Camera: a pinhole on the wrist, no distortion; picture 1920 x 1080 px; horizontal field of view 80.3 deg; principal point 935.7 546.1 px. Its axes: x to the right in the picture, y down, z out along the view. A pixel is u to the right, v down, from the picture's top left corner.
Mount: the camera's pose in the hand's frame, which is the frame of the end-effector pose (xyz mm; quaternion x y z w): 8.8 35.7 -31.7 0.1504 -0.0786 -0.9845 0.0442
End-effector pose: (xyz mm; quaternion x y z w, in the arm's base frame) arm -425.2 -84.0 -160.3 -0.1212 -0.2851 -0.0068 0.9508
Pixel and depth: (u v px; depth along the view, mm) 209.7 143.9 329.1
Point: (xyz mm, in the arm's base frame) -495.1 210.0 103.2
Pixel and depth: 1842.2 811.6 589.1
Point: -1161.3 -87.9 -143.1
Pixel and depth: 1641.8 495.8 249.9
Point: -684.9 3.6 -165.0
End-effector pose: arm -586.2 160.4 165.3 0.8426 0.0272 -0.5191 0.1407
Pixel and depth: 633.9 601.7 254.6
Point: -774.2 35.5 85.4
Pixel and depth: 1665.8 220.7 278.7
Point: -819.6 13.3 344.6
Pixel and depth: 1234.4 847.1 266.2
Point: -831.2 121.4 193.8
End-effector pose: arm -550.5 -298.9 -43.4 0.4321 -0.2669 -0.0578 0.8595
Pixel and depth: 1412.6 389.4 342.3
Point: -887.8 -322.4 66.4
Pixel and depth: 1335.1 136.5 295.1
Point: -832.1 -273.3 108.6
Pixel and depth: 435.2 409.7 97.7
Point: -578.7 -314.9 49.7
